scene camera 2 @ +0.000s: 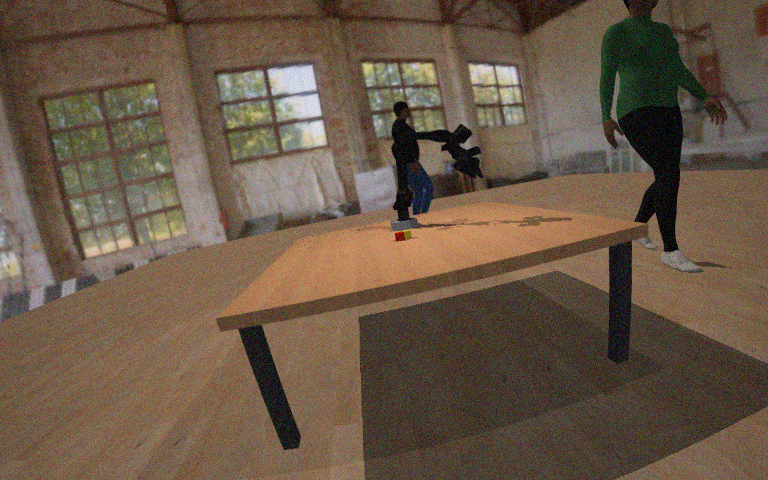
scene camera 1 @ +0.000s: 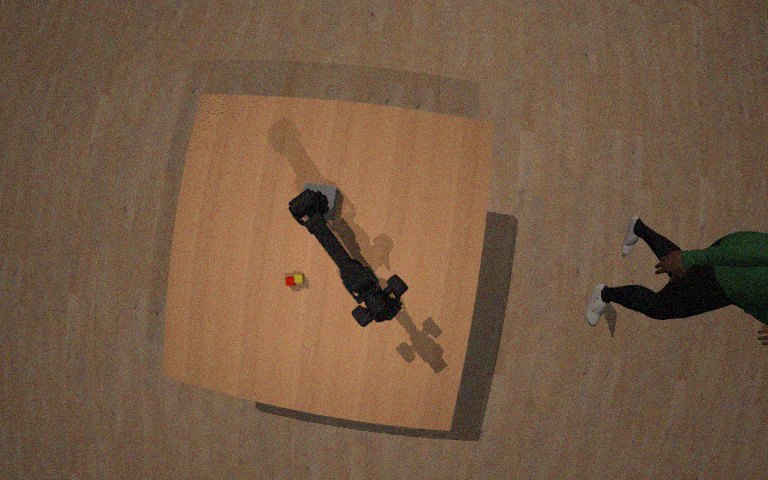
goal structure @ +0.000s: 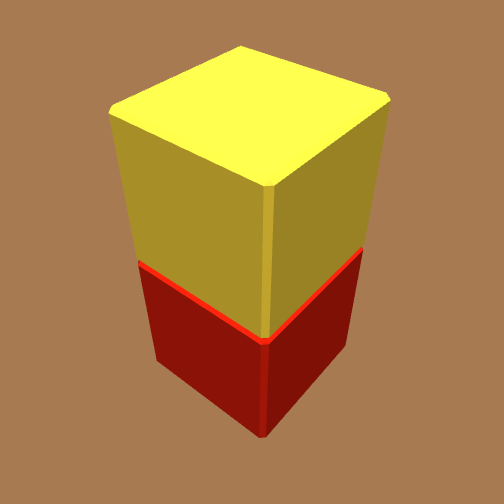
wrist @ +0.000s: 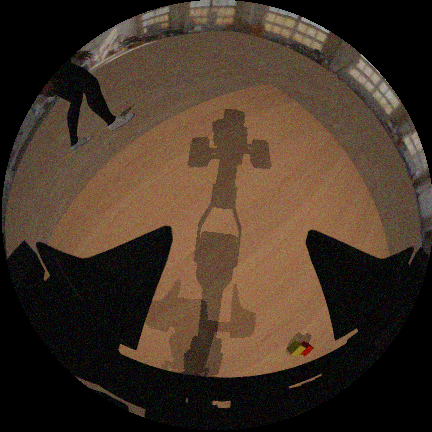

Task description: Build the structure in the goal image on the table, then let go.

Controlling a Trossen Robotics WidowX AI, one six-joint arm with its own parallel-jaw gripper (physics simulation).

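Places are measured from the arm's base along level axes (x ahead, y left, z up), in millimetres.
Pixels of known places: gripper, fingertip midpoint: [scene camera 2: 479,177] [wrist: 243,235]; arm's base, link origin: [scene camera 2: 404,219].
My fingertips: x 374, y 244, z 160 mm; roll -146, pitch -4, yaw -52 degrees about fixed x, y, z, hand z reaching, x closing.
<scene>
Ahead of a thing's pixels: the offset from my fingertips to its top centre. Level surfaces: height alone.
A small red block @(372 mm right, 93 mm back, 170 mm down) [scene camera 1: 289,281] [scene camera 2: 399,237] [wrist: 307,348] and a small yellow block @(337 mm right, 101 mm back, 170 mm down) [scene camera 1: 299,278] [scene camera 2: 407,234] [wrist: 299,350] sit side by side on the table, close together and seemingly touching. My gripper [scene camera 1: 380,301] [scene camera 2: 468,161] [wrist: 243,235] is open and empty, held well above the table. In scene camera 1 it is to the right of the blocks and a little lower in the picture. In the wrist view the blocks show at the lower right, near the base of the right finger.
The wooden table @(203 mm down) [scene camera 1: 226,339] [scene camera 2: 339,271] [wrist: 300,150] carries the arm's grey base [scene camera 1: 330,195] [scene camera 2: 403,225], close behind the blocks in scene camera 2. The arm's shadow falls across the tabletop. A person in green [scene camera 1: 736,254] [scene camera 2: 640,67] and another in blue trousers [scene camera 2: 419,186] are beyond the table.
</scene>
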